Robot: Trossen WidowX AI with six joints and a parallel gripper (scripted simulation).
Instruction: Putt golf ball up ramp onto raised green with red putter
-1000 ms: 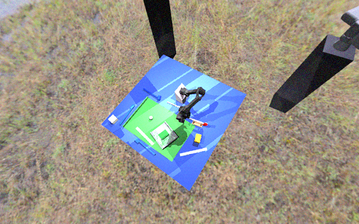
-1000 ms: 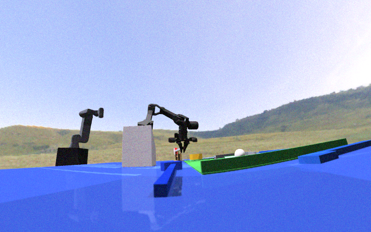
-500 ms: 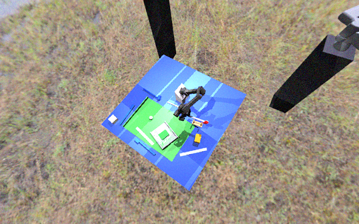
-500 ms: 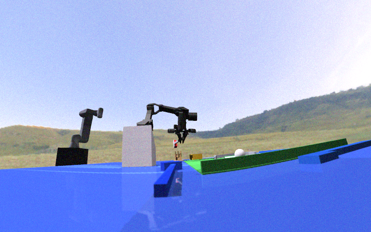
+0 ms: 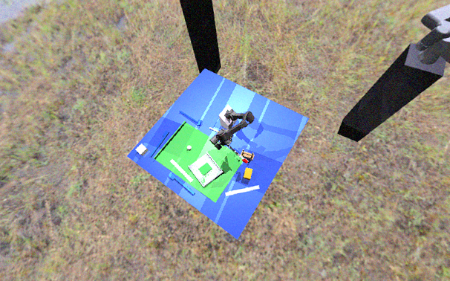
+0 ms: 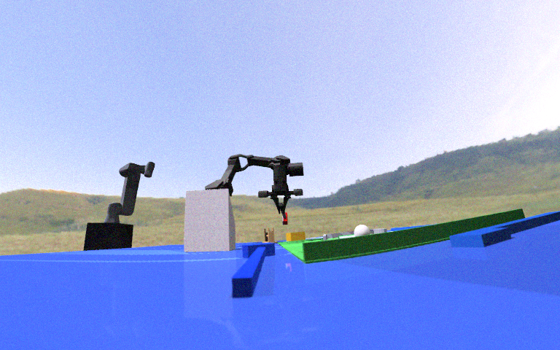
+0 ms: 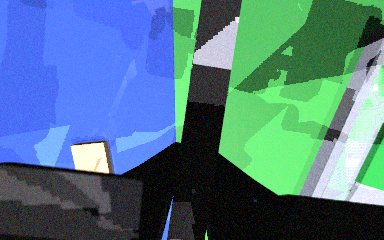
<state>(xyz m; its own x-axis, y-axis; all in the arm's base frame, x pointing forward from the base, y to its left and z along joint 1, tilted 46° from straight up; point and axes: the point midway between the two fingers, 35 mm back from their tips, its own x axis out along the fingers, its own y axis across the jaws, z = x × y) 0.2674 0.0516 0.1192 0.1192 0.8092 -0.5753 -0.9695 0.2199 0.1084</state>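
The red putter lies 11 cm to the left of my gripper tip, 2 cm ahead of it and 1 cm above it. From my gripper tip the other things lie so: green mat 21 cm ahead, 19 cm to the right, 12 cm below; then yellow block 29 cm to the left, 12 cm ahead, 10 cm below; then white golf ball 33 cm to the right, 16 cm ahead, 10 cm below.
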